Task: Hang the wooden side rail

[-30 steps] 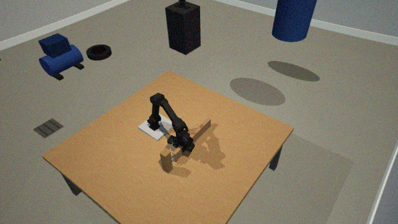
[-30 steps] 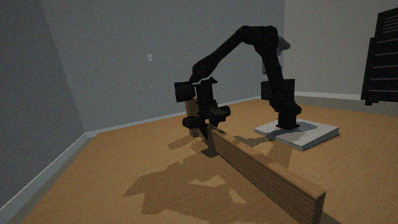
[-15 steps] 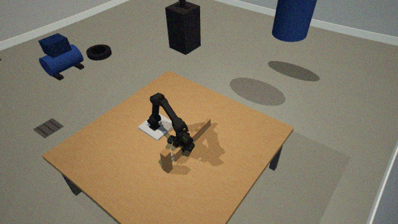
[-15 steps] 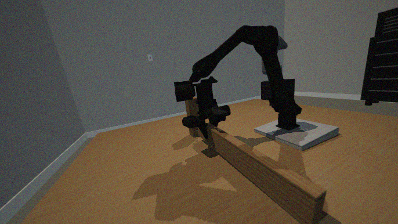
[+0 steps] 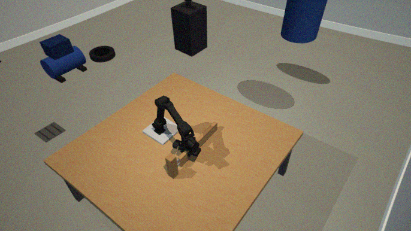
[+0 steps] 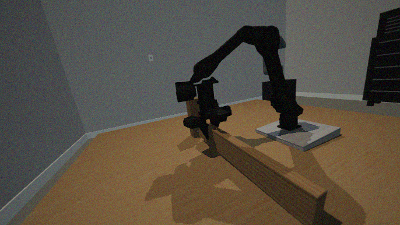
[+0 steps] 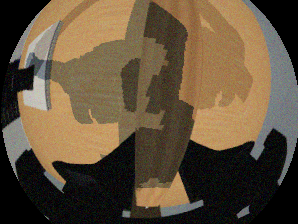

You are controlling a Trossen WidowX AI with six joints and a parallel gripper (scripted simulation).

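My gripper tip is 1 cm short of the wooden headboard post, 15 cm to the left of it and 4 cm below it.
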